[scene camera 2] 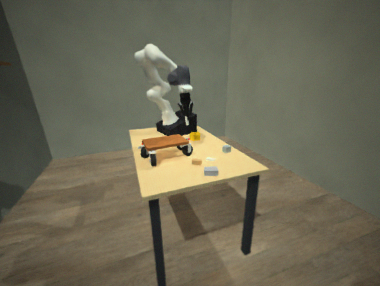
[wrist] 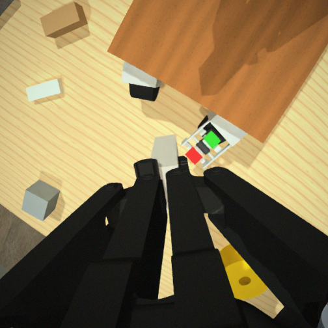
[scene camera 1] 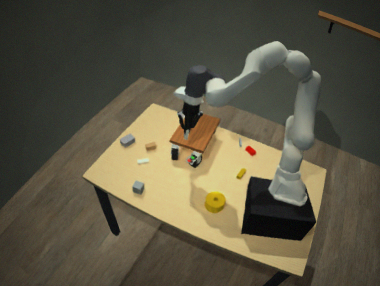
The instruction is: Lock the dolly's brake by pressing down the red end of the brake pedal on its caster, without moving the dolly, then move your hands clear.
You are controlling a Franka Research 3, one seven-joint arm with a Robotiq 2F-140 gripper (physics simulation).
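The dolly (scene camera 1: 200, 131) (scene camera 2: 165, 142) (wrist: 170, 35) stands upright on its wheels with a brown wooden deck. The brake pedal's red end (scene camera 1: 190, 160) (wrist: 194, 155) points away from the deck at one near caster; its green end (scene camera 1: 193, 157) (wrist: 212, 139) is nearer the deck. Another caster (scene camera 1: 175, 151) (wrist: 144, 90) is at the same end of the deck. My gripper (scene camera 1: 186, 134) (scene camera 2: 186, 121) (wrist: 167, 152) is shut and empty, pointing down. In the scene camera 2 view its tips are higher than the deck. In the wrist view they appear left of the red end, with a visible gap.
A yellow disc (scene camera 1: 215, 206) (scene camera 2: 195, 136), a grey cube (scene camera 1: 138, 187) (wrist: 41, 200), a tan block (scene camera 1: 151, 146) (wrist: 64, 20), a white block (scene camera 1: 143, 161) (wrist: 44, 90), a grey block (scene camera 1: 127, 140), a red block (scene camera 1: 251, 150) and a small yellow block (scene camera 1: 241, 173) lie around the dolly.
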